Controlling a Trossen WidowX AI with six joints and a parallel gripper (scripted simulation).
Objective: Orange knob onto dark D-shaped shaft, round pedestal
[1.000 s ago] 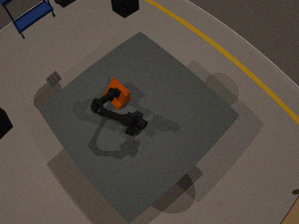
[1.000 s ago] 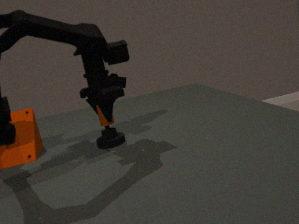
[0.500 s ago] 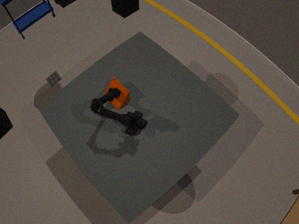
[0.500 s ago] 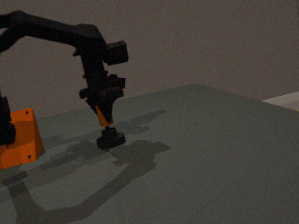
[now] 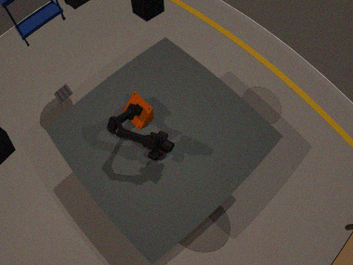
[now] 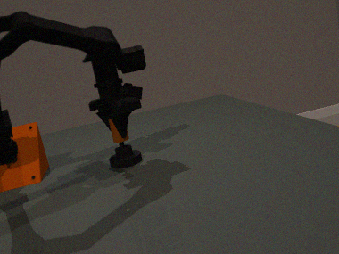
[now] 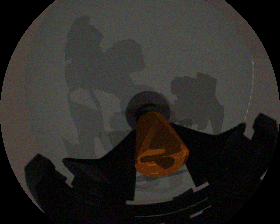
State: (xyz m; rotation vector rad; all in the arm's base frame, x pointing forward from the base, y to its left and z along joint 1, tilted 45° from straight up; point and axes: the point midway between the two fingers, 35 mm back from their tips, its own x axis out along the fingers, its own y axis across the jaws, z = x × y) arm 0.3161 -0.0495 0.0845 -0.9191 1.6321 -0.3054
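Right now my gripper tip is 2 cm below the knob. Round my gripper tip: dark pedestal: 4 cm below.
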